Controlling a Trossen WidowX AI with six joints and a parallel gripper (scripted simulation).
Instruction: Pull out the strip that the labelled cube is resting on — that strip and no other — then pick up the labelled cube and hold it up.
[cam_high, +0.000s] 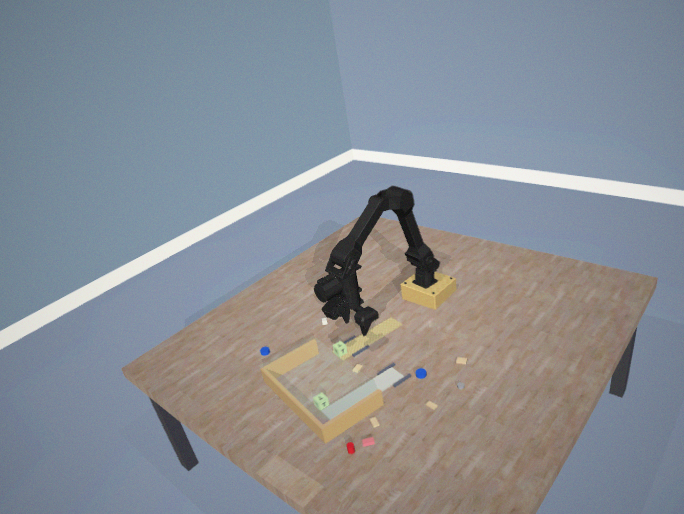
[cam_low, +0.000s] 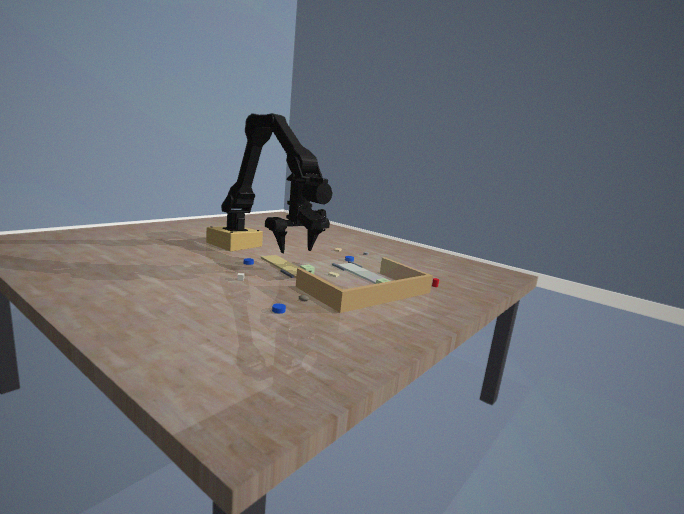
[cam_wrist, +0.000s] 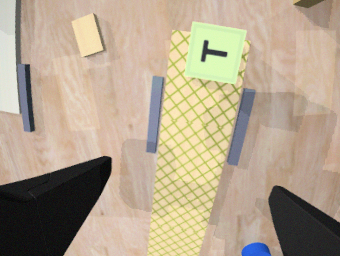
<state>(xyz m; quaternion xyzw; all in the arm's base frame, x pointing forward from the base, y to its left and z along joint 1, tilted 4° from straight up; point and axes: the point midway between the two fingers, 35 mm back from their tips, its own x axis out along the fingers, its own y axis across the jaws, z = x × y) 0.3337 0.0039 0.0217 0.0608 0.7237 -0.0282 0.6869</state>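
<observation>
The yellow strip is 4 cm behind my gripper tip and 6 cm below it. The rest, counted from my gripper tip: small white cube (1 cm behind, 18 cm to the right, 5 cm below); then pink block (26 cm ahead, 31 cm to the left, 6 cm below); then red cylinder (30 cm ahead, 29 cm to the left, 5 cm below).
</observation>
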